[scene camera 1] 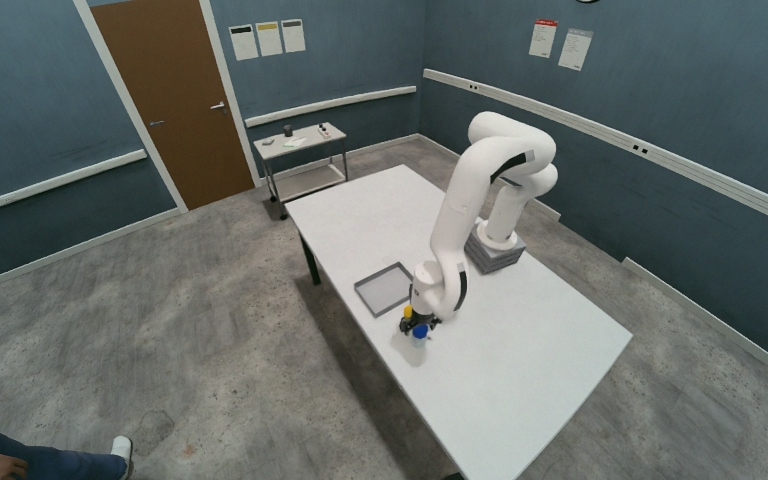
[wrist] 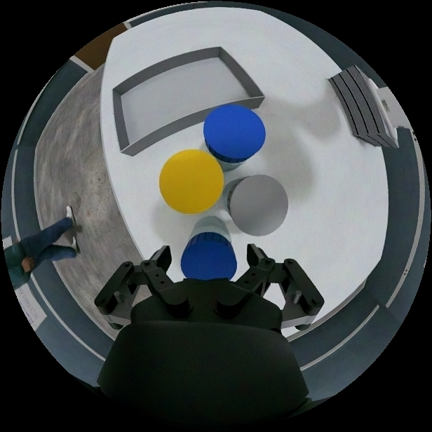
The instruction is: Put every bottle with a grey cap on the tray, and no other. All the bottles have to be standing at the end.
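Note:
A bottle with a grey cap (wrist: 258, 205) stands upright in the wrist view, right of the bottle with a yellow cap (wrist: 191, 181) (scene camera 1: 407, 311). One blue-capped bottle (wrist: 234, 132) stands beside the tray's near wall. Another blue-capped bottle (wrist: 209, 255) (scene camera 1: 419, 332) stands nearest the gripper. The gripper (wrist: 209, 254) (scene camera 1: 420, 325) is open, its fingers spread on either side of this nearest blue cap without gripping it. The grey tray (wrist: 170, 122) (scene camera 1: 367, 302) shows no bottle on its visible floor. In the scene view the grey-capped bottle and the other blue-capped bottle are hidden by the arm and gripper.
The bottles stand close together on the white table (scene camera 1: 509, 362) (wrist: 330, 200). The arm's base stands on a grey block (scene camera 1: 492, 257) (wrist: 357, 107) at the table's far side. A cart (scene camera 1: 271, 148) stands beyond the table, and a person (wrist: 45, 250) is off its near side.

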